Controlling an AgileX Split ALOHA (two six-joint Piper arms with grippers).
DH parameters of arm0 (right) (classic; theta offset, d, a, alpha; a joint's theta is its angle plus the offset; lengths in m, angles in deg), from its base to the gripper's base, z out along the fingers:
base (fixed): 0 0 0 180
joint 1: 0 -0.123 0 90
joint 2: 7.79 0 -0.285 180
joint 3: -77.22 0 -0.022 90
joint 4: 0 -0.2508 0 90
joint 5: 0 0 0.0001 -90
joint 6: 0 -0.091 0 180
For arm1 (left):
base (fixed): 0 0 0 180
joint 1: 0 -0.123 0 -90
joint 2: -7.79 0 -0.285 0
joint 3: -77.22 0 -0.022 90
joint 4: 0 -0.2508 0 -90
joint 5: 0 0 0.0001 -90
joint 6: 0 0.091 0 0
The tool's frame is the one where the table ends.
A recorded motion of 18 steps. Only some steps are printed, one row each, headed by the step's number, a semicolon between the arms.
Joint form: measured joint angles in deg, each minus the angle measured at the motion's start. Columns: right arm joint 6, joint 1, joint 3, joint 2, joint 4, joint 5; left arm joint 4, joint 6, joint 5, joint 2, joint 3, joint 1.
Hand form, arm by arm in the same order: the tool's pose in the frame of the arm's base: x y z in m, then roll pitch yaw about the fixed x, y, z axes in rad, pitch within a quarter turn. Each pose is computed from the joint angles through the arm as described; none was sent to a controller.
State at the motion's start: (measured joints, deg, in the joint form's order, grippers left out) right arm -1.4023 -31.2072 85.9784 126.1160 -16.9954 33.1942; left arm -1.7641 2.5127 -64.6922 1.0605 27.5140 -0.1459
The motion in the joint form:
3: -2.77 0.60 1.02 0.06 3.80 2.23; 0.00 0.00 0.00 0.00 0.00 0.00
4: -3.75 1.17 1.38 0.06 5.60 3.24; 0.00 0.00 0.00 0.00 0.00 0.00
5: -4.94 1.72 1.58 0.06 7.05 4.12; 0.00 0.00 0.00 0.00 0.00 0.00
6: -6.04 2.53 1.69 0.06 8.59 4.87; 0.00 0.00 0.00 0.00 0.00 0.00
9: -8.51 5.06 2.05 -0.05 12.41 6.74; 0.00 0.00 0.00 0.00 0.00 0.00
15: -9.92 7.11 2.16 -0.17 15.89 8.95; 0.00 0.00 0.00 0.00 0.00 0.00
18: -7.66 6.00 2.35 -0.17 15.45 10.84; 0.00 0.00 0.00 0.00 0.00 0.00
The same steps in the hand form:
3: 0.3812 0.2395 0.1212 2.9158 0.3215 -2.8810; -0.0084 0.0025 0.2663 3.0200 1.0234 3.0345
4: 0.3839 0.2344 0.1220 2.9377 0.3136 -2.8793; -0.0084 0.0025 0.2663 3.0200 1.0234 3.0345
5: 0.3861 0.2293 0.1222 2.9541 0.3034 -2.8869; -0.0084 0.0025 0.2663 3.0200 1.0234 3.0345
6: 0.3892 0.2222 0.1221 2.9727 0.2948 -2.8970; -0.0084 0.0025 0.2663 3.0200 1.0234 3.0345
9: 0.3986 0.2009 0.1233 3.0206 0.2783 -2.9289; -0.0084 0.0025 0.2663 3.0200 1.0234 3.0345
15: 0.4041 0.1820 0.1236 3.0725 0.2538 -2.9400; -0.0084 0.0025 0.2663 3.0200 1.0234 3.0345
18: 0.3983 0.1894 0.1237 3.0813 0.2259 -2.8839; -0.0084 0.0025 0.2663 3.0200 1.0234 3.0345

